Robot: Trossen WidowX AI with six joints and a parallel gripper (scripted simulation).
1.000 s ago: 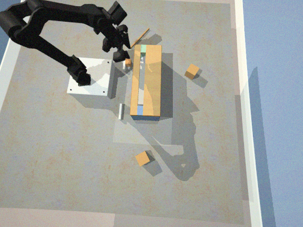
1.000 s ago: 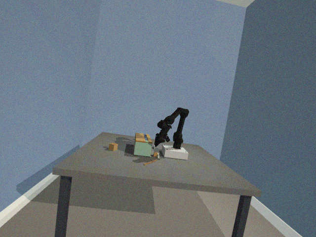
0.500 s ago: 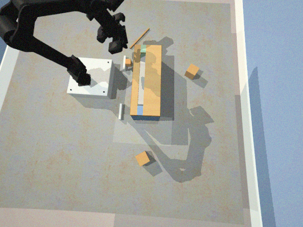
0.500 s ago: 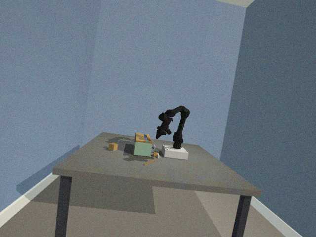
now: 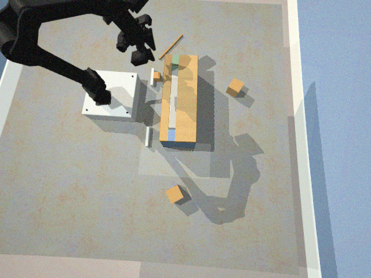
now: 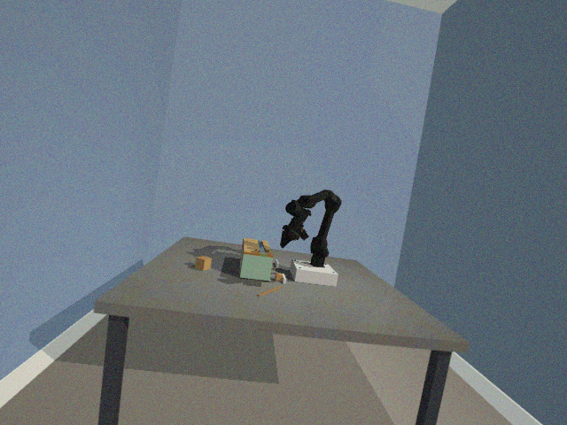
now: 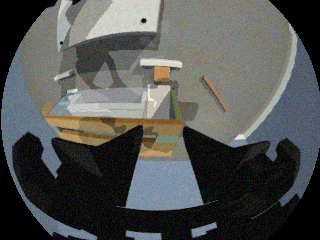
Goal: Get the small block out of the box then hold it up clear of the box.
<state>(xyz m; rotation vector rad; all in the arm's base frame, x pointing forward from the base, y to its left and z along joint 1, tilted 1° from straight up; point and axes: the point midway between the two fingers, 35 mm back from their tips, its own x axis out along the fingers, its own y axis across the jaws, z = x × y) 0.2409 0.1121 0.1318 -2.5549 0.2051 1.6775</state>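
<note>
The block lies 15 cm below my gripper tip and 1 cm behind it. From my gripper tip the other things lie so: box 16 cm to the right, 11 cm below, 5 cm ahead; thin stick 18 cm to the left, 16 cm below, 7 cm ahead.
</note>
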